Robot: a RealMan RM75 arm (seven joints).
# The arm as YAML. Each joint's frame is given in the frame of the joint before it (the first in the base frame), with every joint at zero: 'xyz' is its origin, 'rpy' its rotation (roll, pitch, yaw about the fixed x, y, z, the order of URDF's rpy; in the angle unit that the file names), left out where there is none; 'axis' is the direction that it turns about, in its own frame. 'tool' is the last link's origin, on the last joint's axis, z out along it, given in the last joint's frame.
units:
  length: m
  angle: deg
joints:
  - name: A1
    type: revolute
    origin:
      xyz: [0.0, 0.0, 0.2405]
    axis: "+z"
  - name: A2
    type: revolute
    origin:
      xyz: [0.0, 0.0, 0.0]
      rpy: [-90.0, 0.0, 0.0]
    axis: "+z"
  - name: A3
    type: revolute
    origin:
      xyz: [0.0, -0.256, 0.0]
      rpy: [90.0, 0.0, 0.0]
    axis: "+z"
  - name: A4
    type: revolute
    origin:
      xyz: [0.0, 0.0, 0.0]
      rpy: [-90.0, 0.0, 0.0]
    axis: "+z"
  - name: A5
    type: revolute
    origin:
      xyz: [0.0, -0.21, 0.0]
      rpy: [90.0, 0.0, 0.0]
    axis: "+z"
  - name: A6
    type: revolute
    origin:
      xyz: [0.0, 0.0, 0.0]
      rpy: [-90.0, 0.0, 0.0]
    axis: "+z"
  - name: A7
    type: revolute
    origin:
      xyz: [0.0, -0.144, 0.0]
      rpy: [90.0, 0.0, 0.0]
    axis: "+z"
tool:
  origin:
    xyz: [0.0, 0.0, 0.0]
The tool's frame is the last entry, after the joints.
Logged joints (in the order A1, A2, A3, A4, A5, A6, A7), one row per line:
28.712 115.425 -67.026 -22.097 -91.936 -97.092 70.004
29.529 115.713 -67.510 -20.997 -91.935 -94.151 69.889
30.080 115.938 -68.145 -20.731 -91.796 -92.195 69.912
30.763 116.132 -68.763 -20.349 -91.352 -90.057 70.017
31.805 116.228 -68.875 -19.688 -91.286 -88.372 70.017
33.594 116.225 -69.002 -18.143 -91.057 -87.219 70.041
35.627 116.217 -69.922 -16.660 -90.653 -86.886 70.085
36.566 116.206 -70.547 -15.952 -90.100 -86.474 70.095
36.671 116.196 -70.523 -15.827 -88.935 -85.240 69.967
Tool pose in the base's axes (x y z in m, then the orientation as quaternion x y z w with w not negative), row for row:
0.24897 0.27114 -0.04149 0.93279 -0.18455 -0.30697 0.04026
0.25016 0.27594 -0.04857 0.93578 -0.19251 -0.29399 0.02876
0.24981 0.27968 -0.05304 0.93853 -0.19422 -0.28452 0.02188
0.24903 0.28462 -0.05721 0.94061 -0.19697 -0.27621 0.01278
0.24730 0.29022 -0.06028 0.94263 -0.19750 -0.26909 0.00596
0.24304 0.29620 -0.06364 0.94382 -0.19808 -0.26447 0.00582
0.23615 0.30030 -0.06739 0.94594 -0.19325 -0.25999 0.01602
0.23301 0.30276 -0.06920 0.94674 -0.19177 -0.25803 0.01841
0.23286 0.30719 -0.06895 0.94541 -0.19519 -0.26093 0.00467
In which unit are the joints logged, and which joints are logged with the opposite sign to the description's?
The joints are logged in degrees. Opposite sign: none.
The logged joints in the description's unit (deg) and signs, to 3 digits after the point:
28.712 115.425 -67.026 -22.097 -91.936 -97.092 70.004
29.529 115.713 -67.510 -20.997 -91.935 -94.151 69.889
30.080 115.938 -68.145 -20.731 -91.796 -92.195 69.912
30.763 116.132 -68.763 -20.349 -91.352 -90.057 70.017
31.805 116.228 -68.875 -19.688 -91.286 -88.372 70.017
33.594 116.225 -69.002 -18.143 -91.057 -87.219 70.041
35.627 116.217 -69.922 -16.660 -90.653 -86.886 70.085
36.566 116.206 -70.547 -15.952 -90.100 -86.474 70.095
36.671 116.196 -70.523 -15.827 -88.935 -85.240 69.967

